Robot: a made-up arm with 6 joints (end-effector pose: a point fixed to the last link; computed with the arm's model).
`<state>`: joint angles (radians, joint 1 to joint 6).
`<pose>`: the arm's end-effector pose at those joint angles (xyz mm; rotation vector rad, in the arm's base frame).
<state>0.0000 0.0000 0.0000 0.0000 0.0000 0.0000</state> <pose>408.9 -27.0 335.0 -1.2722 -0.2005 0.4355</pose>
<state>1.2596 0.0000 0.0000 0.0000 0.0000 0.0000</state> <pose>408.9 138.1 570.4 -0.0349 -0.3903 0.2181</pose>
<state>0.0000 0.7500 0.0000 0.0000 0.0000 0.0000</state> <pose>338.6 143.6 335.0 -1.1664 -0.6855 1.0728</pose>
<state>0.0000 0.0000 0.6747 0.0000 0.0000 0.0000</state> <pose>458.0 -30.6 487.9 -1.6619 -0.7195 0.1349</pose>
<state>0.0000 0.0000 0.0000 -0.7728 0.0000 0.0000</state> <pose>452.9 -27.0 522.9 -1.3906 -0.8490 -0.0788</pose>
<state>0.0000 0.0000 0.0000 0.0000 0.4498 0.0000</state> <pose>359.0 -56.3 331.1 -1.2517 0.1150 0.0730</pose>
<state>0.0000 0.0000 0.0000 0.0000 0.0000 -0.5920</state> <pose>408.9 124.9 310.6 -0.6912 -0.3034 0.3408</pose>
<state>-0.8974 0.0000 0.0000 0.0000 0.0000 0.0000</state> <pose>408.9 -237.4 360.2 -2.1489 0.0095 0.5491</pose>
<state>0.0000 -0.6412 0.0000 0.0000 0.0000 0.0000</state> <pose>361.2 -178.5 335.0 -1.2594 0.2088 -0.1157</pose>
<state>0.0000 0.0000 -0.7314 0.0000 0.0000 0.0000</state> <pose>273.0 25.6 240.7 -0.7774 0.3288 0.6941</pose>
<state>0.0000 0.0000 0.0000 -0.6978 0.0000 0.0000</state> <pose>455.2 -27.0 503.8 -1.3852 -0.7866 -0.0264</pose>
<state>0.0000 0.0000 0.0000 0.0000 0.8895 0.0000</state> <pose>302.6 -61.1 329.0 -1.1887 0.4171 -0.2813</pose>
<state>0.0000 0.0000 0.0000 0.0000 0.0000 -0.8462</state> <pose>408.9 189.5 328.0 -0.4414 -0.3400 0.2959</pose>
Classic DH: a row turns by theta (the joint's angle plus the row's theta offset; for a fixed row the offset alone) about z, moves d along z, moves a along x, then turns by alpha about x. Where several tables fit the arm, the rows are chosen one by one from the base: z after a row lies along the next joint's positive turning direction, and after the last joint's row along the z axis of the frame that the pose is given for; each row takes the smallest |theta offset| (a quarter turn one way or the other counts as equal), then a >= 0, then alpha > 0; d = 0 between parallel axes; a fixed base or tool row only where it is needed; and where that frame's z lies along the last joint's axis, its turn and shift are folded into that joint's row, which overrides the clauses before.
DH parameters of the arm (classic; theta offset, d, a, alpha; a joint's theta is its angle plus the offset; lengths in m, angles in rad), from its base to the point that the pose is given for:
base (fixed): -1.5708 0.566 0.106 -1.5708
joint 1: 0 0.157 -0.075 1.5708
joint 2: 1.1254 -0.0746 0.029 1.4542
joint 3: 1.3318 -0.0415 -0.0037 -2.6822
joint 4: 1.2771 0.061 0.1156 -1.4857
joint 5: -1.5684 -0.0825 0.0414 1.599
joint 6: 1.336 -0.0196 0.1885 1.1798
tool (fixed): -1.3482 -0.1997 0 0

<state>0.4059 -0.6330 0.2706 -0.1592 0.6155 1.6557</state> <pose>131.6 -205.3 709.4 -1.9256 1.5828 0.1612</pose>
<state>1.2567 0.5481 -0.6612 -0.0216 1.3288 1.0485</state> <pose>196.9 -100.8 567.7 -0.9740 0.5338 1.3117</pose>
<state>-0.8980 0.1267 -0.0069 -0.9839 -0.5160 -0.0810</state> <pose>444.6 32.8 435.3 -2.1416 -1.3666 1.0451</pose>
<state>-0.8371 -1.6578 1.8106 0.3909 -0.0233 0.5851</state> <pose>142.9 -8.2 703.2 1.7936 -0.8054 1.0728</pose>
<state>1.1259 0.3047 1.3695 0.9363 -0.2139 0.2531</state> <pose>459.5 -14.7 611.2 -1.0625 -0.7257 0.1132</pose>
